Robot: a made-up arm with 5 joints.
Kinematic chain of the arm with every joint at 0, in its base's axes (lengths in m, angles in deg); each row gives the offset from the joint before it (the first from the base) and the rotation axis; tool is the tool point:
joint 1: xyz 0 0 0.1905 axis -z
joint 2: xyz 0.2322 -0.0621 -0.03 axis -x
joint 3: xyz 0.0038 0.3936 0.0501 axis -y
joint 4: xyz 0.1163 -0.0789 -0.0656 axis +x
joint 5: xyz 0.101 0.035 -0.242 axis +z
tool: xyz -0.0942 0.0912 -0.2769
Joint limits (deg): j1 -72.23..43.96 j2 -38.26..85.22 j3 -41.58..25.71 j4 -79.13..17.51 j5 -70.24..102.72
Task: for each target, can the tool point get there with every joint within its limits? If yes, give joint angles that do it. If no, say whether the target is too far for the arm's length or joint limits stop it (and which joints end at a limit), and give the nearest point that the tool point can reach.
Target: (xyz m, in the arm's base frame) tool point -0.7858 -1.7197 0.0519
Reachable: no: too far | nearest point -0.1669 -0.7161 -0.0860 | short by 1.187 m
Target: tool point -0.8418 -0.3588 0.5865
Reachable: no: joint limits stop it (at a limit: joint 1, joint 2, joint 3) | nearest point -0.2991 -0.3761 0.1675 | short by 0.686 m
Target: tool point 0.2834 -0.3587 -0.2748
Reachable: yes | joints -6.52 46.14 -17.33 -41.90 -29.19
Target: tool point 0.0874 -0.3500 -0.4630
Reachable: yes | joints 28.80 52.85 -7.55 3.54 47.14
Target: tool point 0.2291 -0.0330 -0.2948
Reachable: yes | joints -49.03 14.48 -33.25 -54.77 -36.02
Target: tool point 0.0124 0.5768 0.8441
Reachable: no: joint limits stop it (at a limit: joint 1, joint 2, joint 3, joint 4, joint 5) | nearest point 0.1666 0.3755 0.3721 | short by 0.536 m
